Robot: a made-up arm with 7 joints. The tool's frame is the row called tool. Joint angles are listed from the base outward. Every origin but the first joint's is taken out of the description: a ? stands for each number. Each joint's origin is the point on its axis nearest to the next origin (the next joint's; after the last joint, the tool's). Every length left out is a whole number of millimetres.
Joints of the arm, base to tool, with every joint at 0 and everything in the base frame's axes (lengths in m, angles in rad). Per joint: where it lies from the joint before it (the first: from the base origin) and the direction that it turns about. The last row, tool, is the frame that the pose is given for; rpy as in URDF.
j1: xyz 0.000 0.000 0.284 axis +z
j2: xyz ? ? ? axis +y
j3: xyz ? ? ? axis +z
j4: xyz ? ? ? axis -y
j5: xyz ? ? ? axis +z
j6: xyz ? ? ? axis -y
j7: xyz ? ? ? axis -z
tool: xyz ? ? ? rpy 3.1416 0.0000 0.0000
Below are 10 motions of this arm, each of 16 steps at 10 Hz.
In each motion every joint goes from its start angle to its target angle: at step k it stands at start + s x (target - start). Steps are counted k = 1, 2, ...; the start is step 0. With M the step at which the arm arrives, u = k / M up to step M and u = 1 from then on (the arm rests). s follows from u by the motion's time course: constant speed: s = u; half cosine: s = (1 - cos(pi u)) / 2; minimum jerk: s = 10 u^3 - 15 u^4 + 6 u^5.
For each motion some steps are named. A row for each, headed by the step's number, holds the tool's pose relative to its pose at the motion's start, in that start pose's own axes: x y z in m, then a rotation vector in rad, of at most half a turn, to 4 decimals.
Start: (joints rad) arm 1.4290 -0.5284 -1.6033 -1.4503 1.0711 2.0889 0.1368
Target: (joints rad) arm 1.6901 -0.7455 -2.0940 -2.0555 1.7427 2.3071 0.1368
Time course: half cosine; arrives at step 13
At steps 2, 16:
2: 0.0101 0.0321 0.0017 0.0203 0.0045 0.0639
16: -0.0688 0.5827 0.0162 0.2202 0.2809 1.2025

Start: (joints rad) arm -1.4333 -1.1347 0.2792 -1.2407 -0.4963 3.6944 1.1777
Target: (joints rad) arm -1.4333 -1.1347 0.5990 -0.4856 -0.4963 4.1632 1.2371
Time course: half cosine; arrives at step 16
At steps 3, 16:
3: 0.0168 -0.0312 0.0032 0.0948 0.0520 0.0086
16: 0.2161 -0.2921 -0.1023 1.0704 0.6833 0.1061

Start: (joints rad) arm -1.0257 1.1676 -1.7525 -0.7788 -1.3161 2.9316 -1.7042
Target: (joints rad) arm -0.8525 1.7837 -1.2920 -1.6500 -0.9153 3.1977 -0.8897
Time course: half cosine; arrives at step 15
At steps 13, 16:
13: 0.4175 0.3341 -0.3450 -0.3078 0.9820 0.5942
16: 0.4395 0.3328 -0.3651 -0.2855 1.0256 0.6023

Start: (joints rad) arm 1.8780 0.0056 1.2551 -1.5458 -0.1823 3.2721 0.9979
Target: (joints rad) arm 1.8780 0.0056 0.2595 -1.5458 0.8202 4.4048 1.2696
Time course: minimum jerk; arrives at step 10
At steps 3, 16:
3: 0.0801 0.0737 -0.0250 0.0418 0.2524 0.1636
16: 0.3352 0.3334 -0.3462 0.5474 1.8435 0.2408

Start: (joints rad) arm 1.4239 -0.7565 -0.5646 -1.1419 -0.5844 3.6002 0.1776
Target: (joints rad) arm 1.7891 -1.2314 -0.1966 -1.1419 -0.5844 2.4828 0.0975
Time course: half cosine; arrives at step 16
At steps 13, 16:
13: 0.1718 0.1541 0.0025 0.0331 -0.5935 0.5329
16: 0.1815 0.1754 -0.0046 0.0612 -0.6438 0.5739

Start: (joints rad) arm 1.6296 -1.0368 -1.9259 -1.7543 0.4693 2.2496 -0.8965
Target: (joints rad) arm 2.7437 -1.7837 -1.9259 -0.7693 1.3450 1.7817 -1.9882
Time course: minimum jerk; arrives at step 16
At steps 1, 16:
1: 0.0004 0.0000 0.0010 0.0032 0.0008 -0.0017
16: -0.1736 0.0193 0.4883 0.7950 0.8425 -0.2938

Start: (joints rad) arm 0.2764 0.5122 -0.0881 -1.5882 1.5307 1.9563 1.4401
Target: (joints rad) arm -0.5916 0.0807 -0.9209 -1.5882 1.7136 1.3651 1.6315
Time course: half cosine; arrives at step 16
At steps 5, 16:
5: -0.0196 -0.0260 -0.2803 0.2426 -0.1378 0.0210
16: 0.1026 0.5841 -0.9816 1.0929 -0.5689 -0.0957

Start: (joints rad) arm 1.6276 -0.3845 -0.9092 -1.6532 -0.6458 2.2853 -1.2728
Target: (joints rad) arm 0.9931 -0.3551 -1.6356 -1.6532 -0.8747 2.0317 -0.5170
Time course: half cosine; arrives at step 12
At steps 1, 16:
1: -0.0136 -0.0013 0.0054 0.0099 -0.0205 0.0246
16: -0.7102 -0.4289 -0.1226 0.2894 -1.3195 1.4820

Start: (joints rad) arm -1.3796 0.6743 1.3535 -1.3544 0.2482 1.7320 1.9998
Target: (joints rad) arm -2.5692 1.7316 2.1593 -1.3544 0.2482 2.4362 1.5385
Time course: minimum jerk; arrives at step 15
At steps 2, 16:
2: 0.0106 -0.0028 -0.0118 0.0141 -0.0292 -0.0008
16: 0.6613 0.5600 -0.5665 1.6984 -1.2556 -0.2459

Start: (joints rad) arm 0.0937 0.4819 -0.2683 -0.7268 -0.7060 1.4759 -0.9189
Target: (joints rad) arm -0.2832 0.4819 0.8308 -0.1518 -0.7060 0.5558 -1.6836
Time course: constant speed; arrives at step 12
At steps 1, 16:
1: -0.0099 -0.0024 -0.0225 0.0524 0.0340 -0.0656
16: -0.2839 0.0001 -0.1115 0.5218 0.6996 -0.9071

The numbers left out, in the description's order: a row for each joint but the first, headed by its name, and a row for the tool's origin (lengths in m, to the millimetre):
j2: 0.000 0.000 0.000
j3: 0.000 0.000 0.241
j4: 0.090 0.000 0.000
j5: -0.115 0.000 0.535
j6: 0.000 0.000 0.000
j7: 0.082 0.000 0.000
tool: 0.000 0.000 0.000

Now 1 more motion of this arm.
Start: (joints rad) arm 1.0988 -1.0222 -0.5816 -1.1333 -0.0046 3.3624 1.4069
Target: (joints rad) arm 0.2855 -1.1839 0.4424 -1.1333 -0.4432 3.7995 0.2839
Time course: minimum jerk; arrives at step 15
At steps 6, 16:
6: -0.1922 -0.1297 -0.0772 0.3805 -0.1837 -0.4948
16: -0.6051 -0.1406 -0.4104 1.4340 -0.3268 -1.3233

